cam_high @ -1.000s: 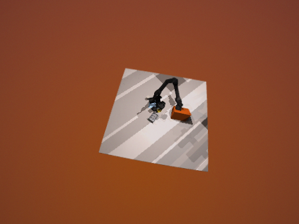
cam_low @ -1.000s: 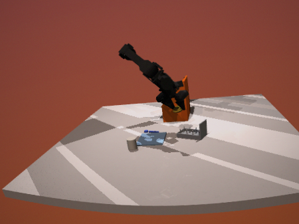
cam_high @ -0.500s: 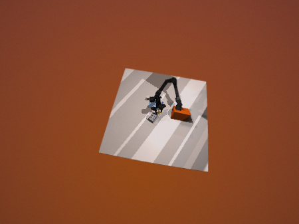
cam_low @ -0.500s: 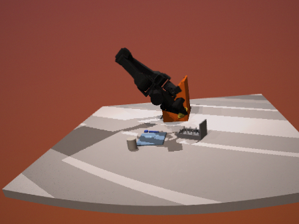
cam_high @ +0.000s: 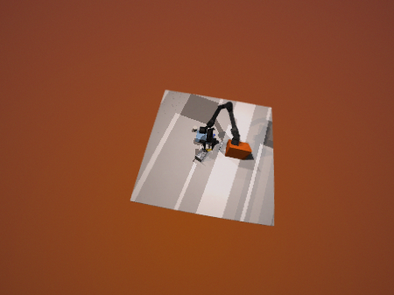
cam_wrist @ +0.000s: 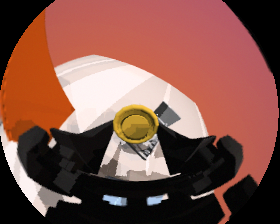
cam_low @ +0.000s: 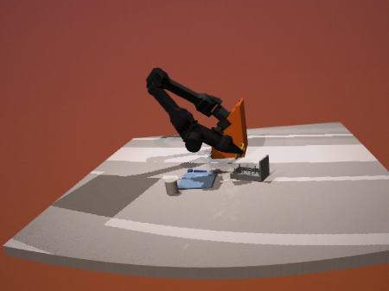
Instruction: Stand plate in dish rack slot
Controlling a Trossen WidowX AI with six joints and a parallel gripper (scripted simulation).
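Now: gripper tip 60 mm short of the dish rack, 60 mm above it and 30 mm to the right of it. Round my gripper tip: light blue mat 170 mm to the right, 80 mm below, 80 mm ahead; then yellow plate 10 mm to the right; then blue utensil 200 mm to the right, 80 mm below, 20 mm behind.
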